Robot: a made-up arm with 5 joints. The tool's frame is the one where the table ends. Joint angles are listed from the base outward.
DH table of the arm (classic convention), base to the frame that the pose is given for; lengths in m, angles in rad. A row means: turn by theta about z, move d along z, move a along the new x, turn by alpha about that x. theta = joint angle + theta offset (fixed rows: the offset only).
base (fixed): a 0  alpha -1.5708  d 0.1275  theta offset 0
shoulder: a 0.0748  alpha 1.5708  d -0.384  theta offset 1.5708
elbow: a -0.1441  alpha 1.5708  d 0.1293  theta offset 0
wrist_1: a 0.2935  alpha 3.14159  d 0  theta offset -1.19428
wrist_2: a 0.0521  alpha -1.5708  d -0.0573  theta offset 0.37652
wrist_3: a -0.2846  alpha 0  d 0  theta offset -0.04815
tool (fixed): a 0  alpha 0  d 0.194  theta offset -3.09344
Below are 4 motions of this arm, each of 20 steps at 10 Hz.
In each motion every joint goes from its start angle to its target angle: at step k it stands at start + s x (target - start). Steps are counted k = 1, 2, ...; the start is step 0. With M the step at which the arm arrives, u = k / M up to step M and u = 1 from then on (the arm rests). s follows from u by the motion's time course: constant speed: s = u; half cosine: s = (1 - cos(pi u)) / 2; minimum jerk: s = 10 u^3 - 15 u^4 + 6 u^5.
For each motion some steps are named. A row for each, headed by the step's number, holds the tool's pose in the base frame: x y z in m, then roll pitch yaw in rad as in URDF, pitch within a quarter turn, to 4 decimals.
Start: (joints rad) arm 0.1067 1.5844 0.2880 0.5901 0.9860
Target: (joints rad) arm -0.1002 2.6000 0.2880 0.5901 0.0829
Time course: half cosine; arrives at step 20
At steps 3, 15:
3: 0.0849 -0.5054 0.2006 1.7152 -0.8607 0.1856
15: 0.1837 -0.4274 -0.0031 2.4784 -0.4382 0.0226

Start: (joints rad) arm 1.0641 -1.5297 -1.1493 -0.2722 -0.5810
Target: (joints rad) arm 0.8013 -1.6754 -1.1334 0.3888 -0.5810
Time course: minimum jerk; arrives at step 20
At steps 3, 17, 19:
3: 0.2306 -0.0610 0.0489 -2.3202 0.1995 -0.7551
17: 0.1783 -0.1815 0.1300 -2.4825 -0.4065 -1.0036
19: 0.1760 -0.1841 0.1330 -2.4831 -0.4231 -1.0120

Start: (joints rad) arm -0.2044 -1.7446 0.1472 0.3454 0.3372
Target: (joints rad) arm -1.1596 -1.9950 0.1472 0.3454 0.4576
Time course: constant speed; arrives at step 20
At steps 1, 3, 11, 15, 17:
1: 0.1567 -0.2470 0.0372 -1.6981 0.0567 -0.2475
3: 0.1659 -0.2489 0.0460 -1.6975 -0.0299 -0.2564
11: 0.1983 -0.2585 0.0916 -1.6705 -0.3726 -0.3197
15: 0.2099 -0.2647 0.1205 -1.6328 -0.5398 -0.3751
17: 0.2140 -0.2681 0.1363 -1.6043 -0.6214 -0.4119

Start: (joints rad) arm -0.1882 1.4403 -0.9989 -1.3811 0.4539
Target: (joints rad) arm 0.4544 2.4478 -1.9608 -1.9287 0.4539
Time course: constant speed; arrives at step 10
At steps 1, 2, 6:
1: 0.0408 -0.9722 0.1303 1.5869 -0.5806 -0.3506
2: 0.0744 -0.9911 0.0690 1.6675 -0.4882 -0.3411
6: 0.1384 -0.9766 -0.2234 2.0070 -0.1549 -0.3156

